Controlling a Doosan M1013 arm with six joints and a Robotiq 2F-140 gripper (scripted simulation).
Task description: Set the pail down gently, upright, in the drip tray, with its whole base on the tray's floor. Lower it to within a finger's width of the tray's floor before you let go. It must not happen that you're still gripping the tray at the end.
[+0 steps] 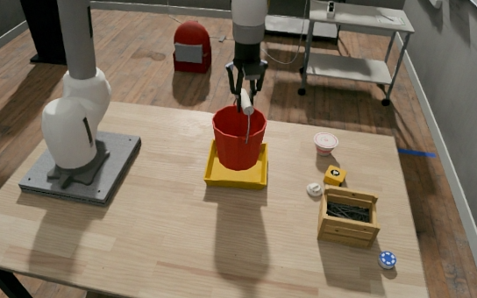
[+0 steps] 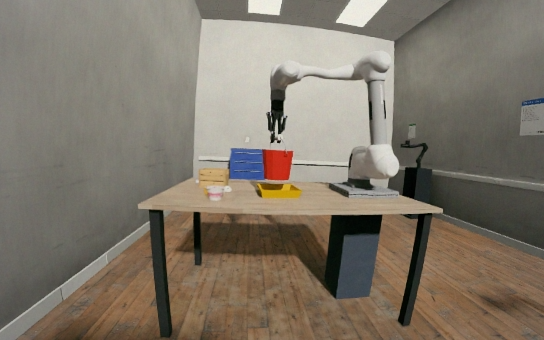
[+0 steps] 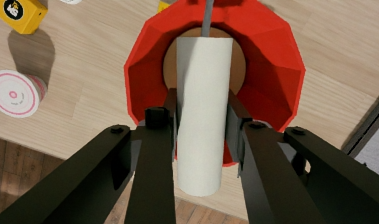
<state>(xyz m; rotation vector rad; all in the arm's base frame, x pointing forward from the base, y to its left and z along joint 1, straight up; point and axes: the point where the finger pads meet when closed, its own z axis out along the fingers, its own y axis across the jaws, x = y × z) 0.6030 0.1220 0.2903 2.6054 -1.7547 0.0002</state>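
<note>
Now: hand 1 cm past the red pail and 10 cm above it. The rest, counted from my hand: white cup: 31 cm ahead, 19 cm to the left, 29 cm below; blue disc: 51 cm ahead, 30 cm to the right, 32 cm below; yellow drip tray: 2 cm behind, 2 cm to the left, 32 cm below.
</note>
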